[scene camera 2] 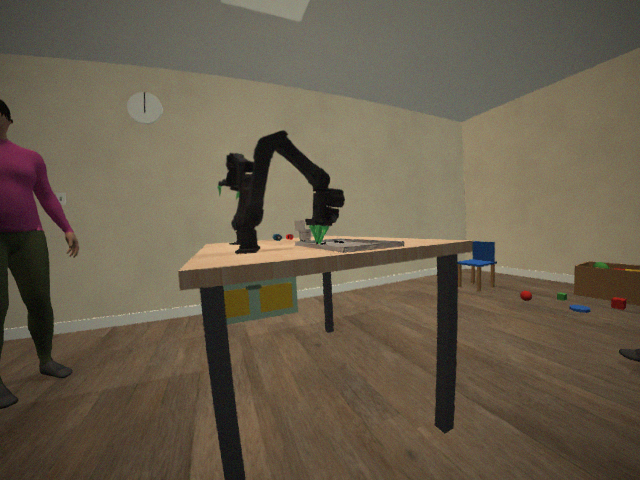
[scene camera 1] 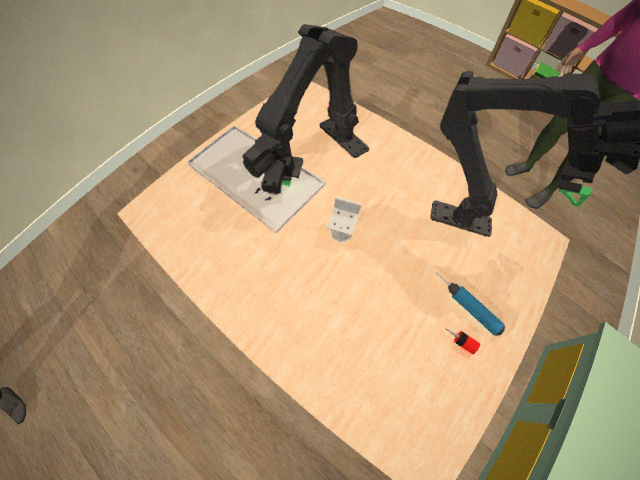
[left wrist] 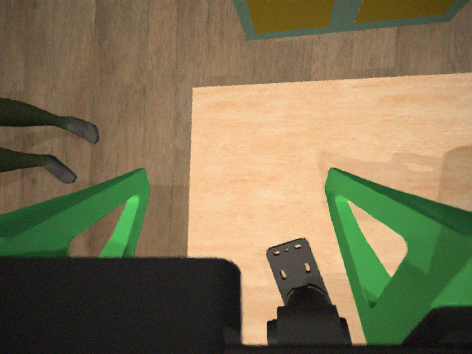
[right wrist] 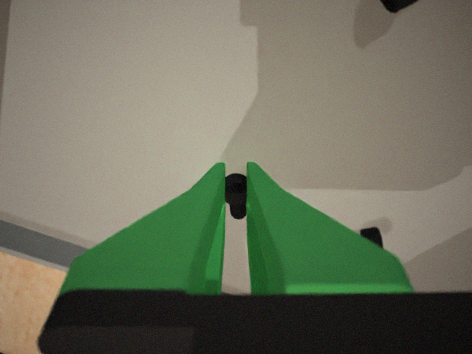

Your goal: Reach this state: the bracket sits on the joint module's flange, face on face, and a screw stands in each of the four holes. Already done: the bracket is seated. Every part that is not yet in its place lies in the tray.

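Places are measured from the left arm's base along level axes (x ahead, y left, z up), in metres.
Pixels of known places: left gripper, fingertip midpoint: (scene camera 2: 228,197) (scene camera 1: 582,190) (left wrist: 237,178); right gripper, fingertip midpoint: (scene camera 2: 318,243) (scene camera 1: 288,184) (right wrist: 235,177); left arm's base, origin of the base link: (scene camera 1: 461,219) (left wrist: 307,302); right arm's base, origin of the base link: (scene camera 2: 249,250) (scene camera 1: 343,137).
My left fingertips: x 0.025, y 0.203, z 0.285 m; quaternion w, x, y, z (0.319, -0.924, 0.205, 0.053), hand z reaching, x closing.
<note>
For each thing: its top centre in the pictures, then the offset to it from my left fingertips. "pt": a spot on its surface instead.
- grey tray, middle of its top: (scene camera 1: 251,170) (scene camera 2: 340,241) 0.014 m ahead, 0.871 m right, 0.269 m down
- black screw, middle of its top: (right wrist: 236,212) 0.018 m ahead, 0.745 m right, 0.270 m down
- blue screwdriver, surface spot: (scene camera 1: 475,309) pt 0.263 m ahead, 0.152 m right, 0.248 m down
The grey tray (scene camera 1: 255,178) lies at the far left of the table. My right gripper (scene camera 1: 276,185) is low over the tray; in the right wrist view its green fingers (right wrist: 235,173) are shut on a black screw (right wrist: 235,193), gripping it by the head on the tray floor. Two more screws (right wrist: 371,235) (right wrist: 396,3) lie loose in the tray. The silver bracket (scene camera 1: 343,216) sits on the joint module in the middle of the table, its holes empty. My left gripper (scene camera 1: 576,195) is open and empty, held high beyond the table's right edge (left wrist: 236,182).
A blue screwdriver (scene camera 1: 475,309) and a red one (scene camera 1: 466,342) lie on the near right of the table. A person in magenta (scene camera 1: 610,56) stands close by the left arm. A green cabinet (scene camera 1: 563,408) stands at the lower right.
</note>
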